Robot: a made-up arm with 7 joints. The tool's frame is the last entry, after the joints.
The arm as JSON. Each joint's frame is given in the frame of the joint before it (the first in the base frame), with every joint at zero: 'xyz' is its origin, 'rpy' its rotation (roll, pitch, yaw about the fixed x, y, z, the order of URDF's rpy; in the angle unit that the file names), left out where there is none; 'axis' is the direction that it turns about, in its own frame. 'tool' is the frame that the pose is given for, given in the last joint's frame.
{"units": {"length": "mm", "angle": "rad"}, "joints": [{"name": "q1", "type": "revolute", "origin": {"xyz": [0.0, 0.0, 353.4]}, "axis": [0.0, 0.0, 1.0]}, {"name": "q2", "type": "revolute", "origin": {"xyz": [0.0, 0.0, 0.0]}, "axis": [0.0, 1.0, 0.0]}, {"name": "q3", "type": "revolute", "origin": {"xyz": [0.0, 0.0, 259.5]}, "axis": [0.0, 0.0, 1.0]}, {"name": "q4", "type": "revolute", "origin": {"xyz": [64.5, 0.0, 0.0]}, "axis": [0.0, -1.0, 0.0]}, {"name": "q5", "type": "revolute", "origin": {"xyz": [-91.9, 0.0, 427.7]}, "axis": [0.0, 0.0, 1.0]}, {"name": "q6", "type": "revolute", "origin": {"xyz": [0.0, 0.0, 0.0]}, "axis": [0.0, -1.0, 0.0]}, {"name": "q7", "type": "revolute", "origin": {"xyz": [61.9, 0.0, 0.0]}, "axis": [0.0, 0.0, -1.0]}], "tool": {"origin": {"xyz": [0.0, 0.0, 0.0], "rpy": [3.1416, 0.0, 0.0]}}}
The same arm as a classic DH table. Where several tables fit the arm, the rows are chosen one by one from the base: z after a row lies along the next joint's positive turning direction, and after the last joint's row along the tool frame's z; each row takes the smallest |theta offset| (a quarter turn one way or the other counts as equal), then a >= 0, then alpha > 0; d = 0 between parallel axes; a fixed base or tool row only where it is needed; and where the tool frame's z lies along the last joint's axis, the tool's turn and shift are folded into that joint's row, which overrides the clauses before.
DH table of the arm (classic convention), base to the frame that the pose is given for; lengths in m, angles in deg. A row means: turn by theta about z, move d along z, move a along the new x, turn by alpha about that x. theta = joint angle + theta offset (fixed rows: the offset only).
q1: a 0, alpha -90, d 0.3534, theta offset 0
q2: a 0, alpha 90, d 0, theta offset 0
q3: a 0.0645, alpha 90, d 0.2595, theta offset 0
q4: a -0.0919, alpha -90, d 0, theta offset 0
q5: a 0, alpha 90, d 0.4277, theta offset 0
q6: a 0.0619, alpha 90, d 0, theta offset 0
q7: a 0, alpha 0, d 0, theta offset 0

